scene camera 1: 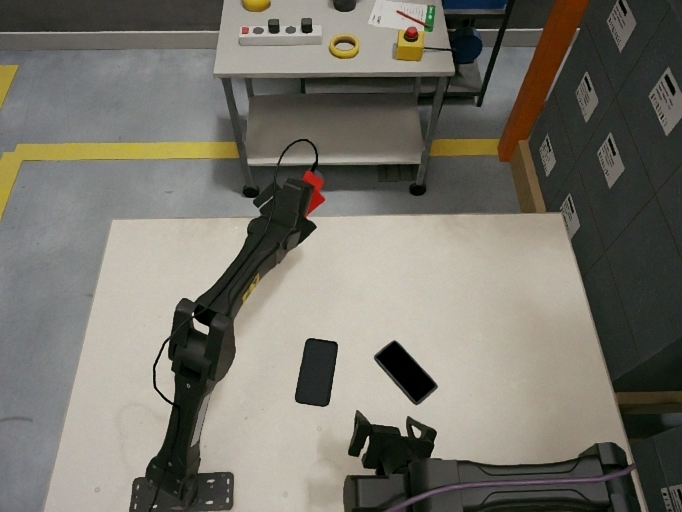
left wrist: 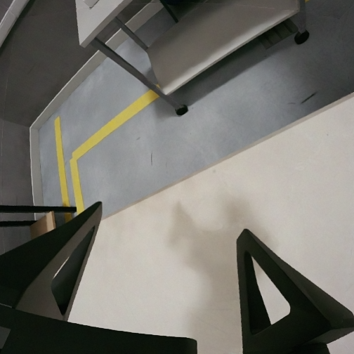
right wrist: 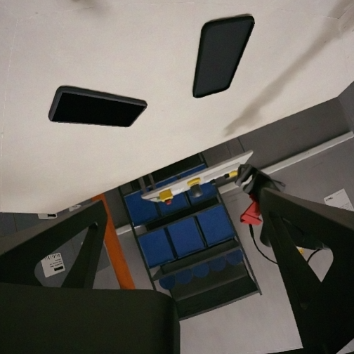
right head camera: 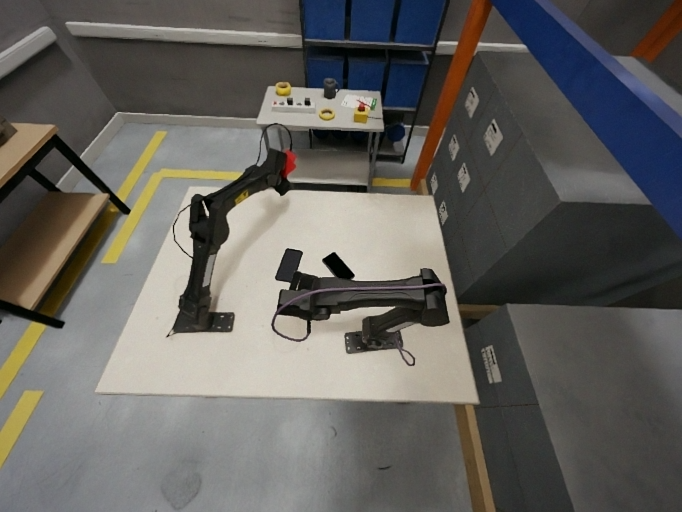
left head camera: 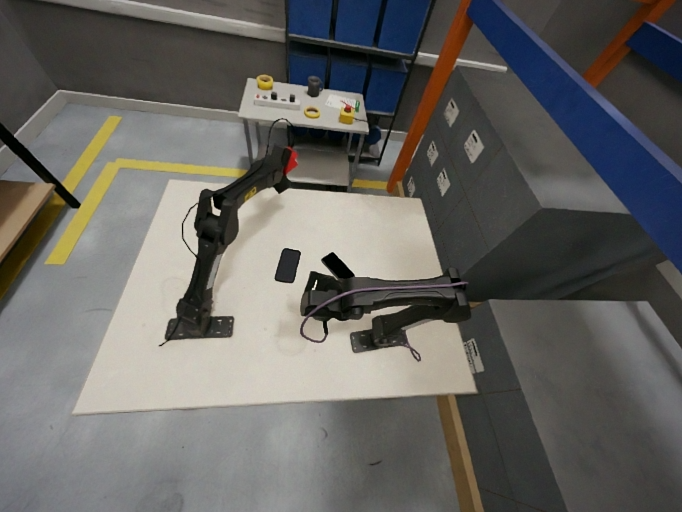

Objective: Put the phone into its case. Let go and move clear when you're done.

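The phone (left head camera: 337,265) (right head camera: 338,265) (scene camera 1: 406,372) (right wrist: 97,109), with a glossy black face and a thin grey edge, lies flat and slanted on the table. The case (left head camera: 287,265) (right head camera: 288,264) (scene camera 1: 316,372) (right wrist: 223,57), matte dark grey with a low rim, lies to its left in scene camera 1, apart from it and empty. My left gripper (left wrist: 174,222) is open and empty, raised over the table's far edge. My right gripper (scene camera 1: 384,417) (right wrist: 180,202) is open and empty, in front of the phone and case in scene camera 1. Its arm covers a small part of the case's lower end in the right head camera.
The white table (left head camera: 247,374) (scene camera 1: 495,275) carries both arm bases. Beyond its far edge stands a grey cart (scene camera 1: 330,68) with a power strip, tape and a yellow stop button. Stacked grey boxes (left head camera: 468,220) and an orange post (left head camera: 429,99) stand along the right side.
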